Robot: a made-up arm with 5 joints.
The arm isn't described. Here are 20 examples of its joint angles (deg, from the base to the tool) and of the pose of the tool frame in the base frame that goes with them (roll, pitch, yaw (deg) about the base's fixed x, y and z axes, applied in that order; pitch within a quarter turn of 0, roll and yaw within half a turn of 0; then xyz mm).
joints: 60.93 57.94 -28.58 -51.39 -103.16
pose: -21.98 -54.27 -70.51 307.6 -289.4 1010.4
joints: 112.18 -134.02 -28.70 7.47 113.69
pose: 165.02 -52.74 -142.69 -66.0 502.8 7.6
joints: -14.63 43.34 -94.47 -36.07 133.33
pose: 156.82 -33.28 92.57 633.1 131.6 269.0
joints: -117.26 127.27 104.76 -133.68 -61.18
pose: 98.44 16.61 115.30 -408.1 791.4 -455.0
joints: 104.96 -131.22 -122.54 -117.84 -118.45
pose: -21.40 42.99 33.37 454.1 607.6 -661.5
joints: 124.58 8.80 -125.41 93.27 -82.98
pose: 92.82 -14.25 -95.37 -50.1 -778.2 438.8
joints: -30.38 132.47 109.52 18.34 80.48
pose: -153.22 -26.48 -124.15 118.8 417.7 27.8
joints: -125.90 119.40 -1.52 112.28 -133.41
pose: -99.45 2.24 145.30 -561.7 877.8 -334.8
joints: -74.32 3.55 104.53 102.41 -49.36
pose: 138.61 -25.66 -118.35 -43.8 -696.3 242.0
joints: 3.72 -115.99 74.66 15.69 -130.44
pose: 88.23 43.77 152.81 -831.3 523.4 -142.3
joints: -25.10 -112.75 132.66 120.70 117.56
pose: 95.88 -4.38 -27.80 -129.3 274.5 530.4
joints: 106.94 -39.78 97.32 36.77 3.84
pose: 116.27 42.70 137.59 -125.6 -144.4 -347.0
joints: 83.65 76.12 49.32 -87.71 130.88
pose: 66.59 53.79 -147.59 -239.8 -203.8 505.9
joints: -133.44 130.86 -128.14 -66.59 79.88
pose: 52.95 -25.41 -58.80 -90.5 510.5 109.7
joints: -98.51 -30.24 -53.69 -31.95 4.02
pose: -149.79 -2.72 178.72 -227.8 -353.9 292.8
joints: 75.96 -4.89 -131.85 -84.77 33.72
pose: 151.48 28.62 135.98 -60.3 -194.7 158.2
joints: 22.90 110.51 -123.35 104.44 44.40
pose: 2.68 34.09 152.07 306.1 488.0 80.0
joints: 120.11 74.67 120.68 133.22 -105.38
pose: 60.13 -43.90 -165.21 -613.5 -117.1 913.9
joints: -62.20 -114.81 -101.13 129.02 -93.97
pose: 68.33 -49.75 132.80 -545.6 477.8 886.0
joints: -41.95 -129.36 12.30 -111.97 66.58
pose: 61.19 52.56 -60.73 -77.1 304.8 350.8
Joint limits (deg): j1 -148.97..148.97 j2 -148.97..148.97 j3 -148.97..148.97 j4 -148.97..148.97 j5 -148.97..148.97
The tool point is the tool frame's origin. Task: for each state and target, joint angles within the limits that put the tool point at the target. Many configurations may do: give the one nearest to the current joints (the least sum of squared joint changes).
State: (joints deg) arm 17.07 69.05 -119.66 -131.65 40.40
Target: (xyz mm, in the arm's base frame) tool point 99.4 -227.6 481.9
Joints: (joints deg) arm 46.61 31.69 -110.84 -122.30 10.79
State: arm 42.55 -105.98 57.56 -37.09 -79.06
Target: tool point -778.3 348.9 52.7
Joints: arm 18.08 -119.99 67.86 -31.75 -34.60
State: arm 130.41 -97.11 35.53 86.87 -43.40
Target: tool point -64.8 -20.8 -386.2
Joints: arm 122.86 -73.90 26.19 80.52 14.54
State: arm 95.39 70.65 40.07 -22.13 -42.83
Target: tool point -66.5 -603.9 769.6
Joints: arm 92.98 33.83 40.12 -22.24 -85.78
